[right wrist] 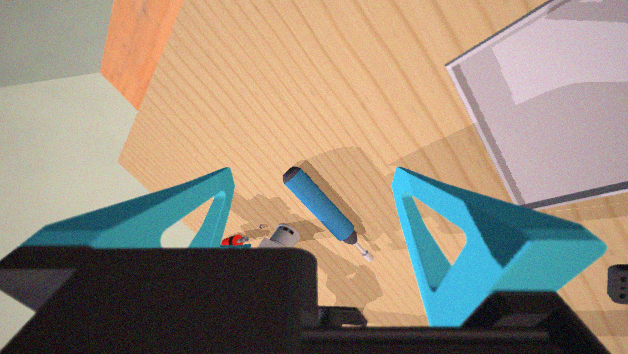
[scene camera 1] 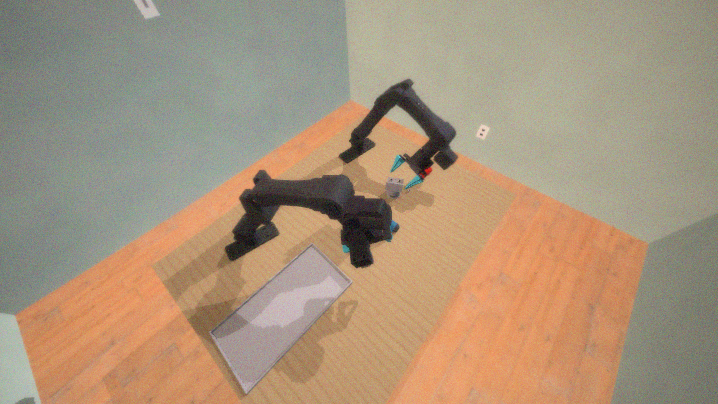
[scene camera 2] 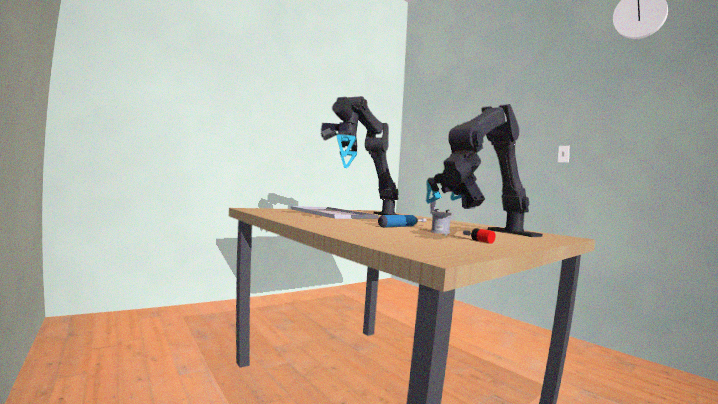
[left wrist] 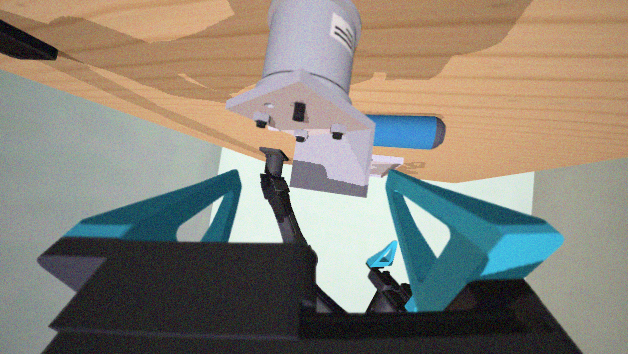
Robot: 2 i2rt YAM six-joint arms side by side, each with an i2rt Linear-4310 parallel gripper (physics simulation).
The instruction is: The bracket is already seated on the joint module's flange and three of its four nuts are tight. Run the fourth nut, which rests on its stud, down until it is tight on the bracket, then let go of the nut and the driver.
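Observation:
The grey joint module stands on the table. The bracket sits on its flange, with its upright plate at one side. In the left wrist view, nuts with dark stud tips show at its edge, beside a small hole and a thicker dark post; which nut is the fourth, and how it sits, I cannot tell. The blue driver lies on the table. My left gripper is open and empty just above the bracket. My right gripper is open and empty, high above the driver.
A red-handled tool lies beside the module. A small grey piece lies near it, too small to identify. A shallow grey tray lies on the driver's other side, past the right gripper.

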